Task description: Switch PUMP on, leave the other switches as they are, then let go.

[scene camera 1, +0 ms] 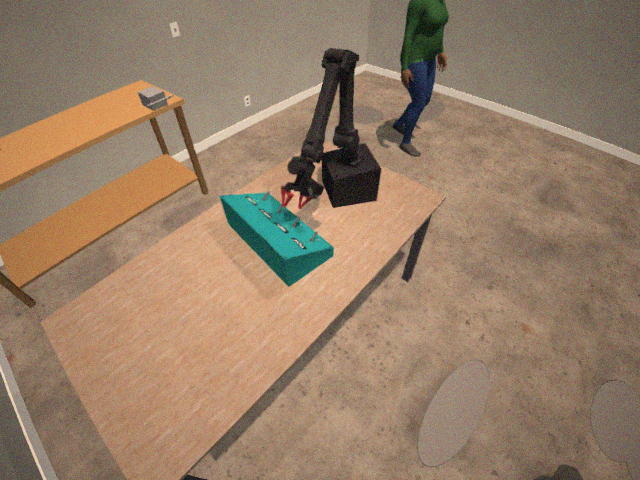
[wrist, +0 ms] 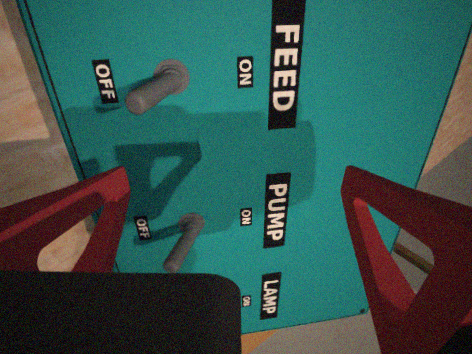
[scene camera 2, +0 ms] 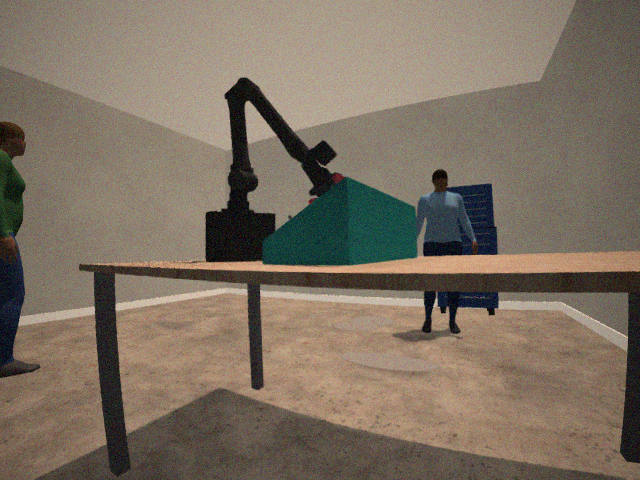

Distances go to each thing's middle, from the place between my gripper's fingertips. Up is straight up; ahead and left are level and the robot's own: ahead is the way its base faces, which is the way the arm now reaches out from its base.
The pump lever (wrist: 173, 262) is 90 mm to the right of my hand, 70 mm below it and 40 mm behind it. The rest, counted from my hand: teal switch panel (scene camera 2: 352, 223) (100 mm below, 60 mm to the right, 60 mm ahead); then feed lever (wrist: 140, 100) (70 mm below, 20 mm to the left).
